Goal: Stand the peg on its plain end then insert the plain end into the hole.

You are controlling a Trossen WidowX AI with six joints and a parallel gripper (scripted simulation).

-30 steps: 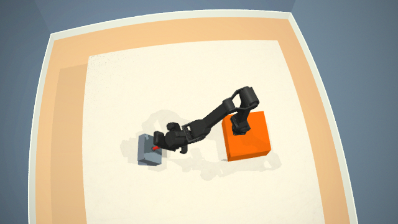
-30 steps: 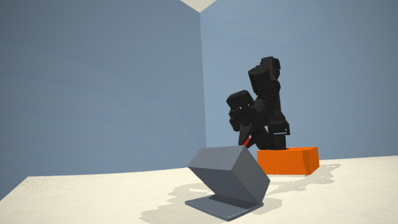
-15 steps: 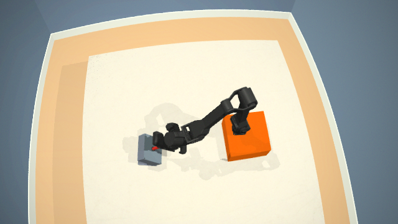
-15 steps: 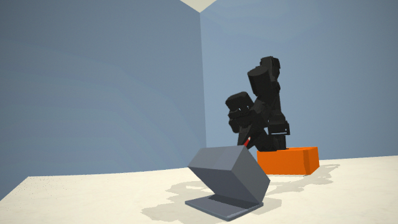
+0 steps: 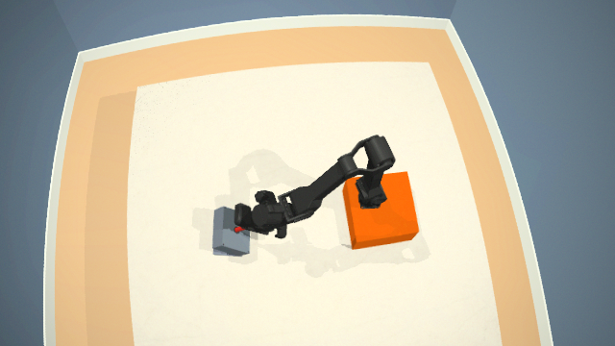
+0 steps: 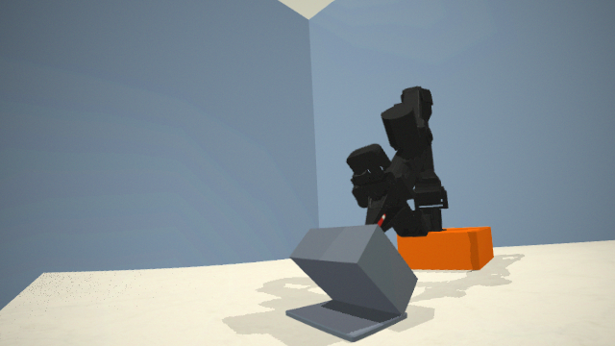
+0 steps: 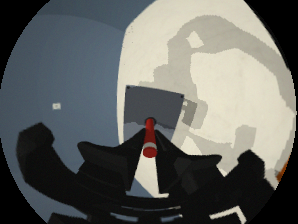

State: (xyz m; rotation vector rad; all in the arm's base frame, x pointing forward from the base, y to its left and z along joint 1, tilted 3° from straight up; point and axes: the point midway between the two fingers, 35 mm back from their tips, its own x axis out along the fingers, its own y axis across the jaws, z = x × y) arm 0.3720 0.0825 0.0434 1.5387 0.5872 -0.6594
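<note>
Right now my gripper tip is 5 cm above the grey sloped panel and 4 cm short of it. Also, from my gripper tip: red peg 1 cm behind, 1 cm above; then grey foot plate 11 cm below, 6 cm ahead.
</note>
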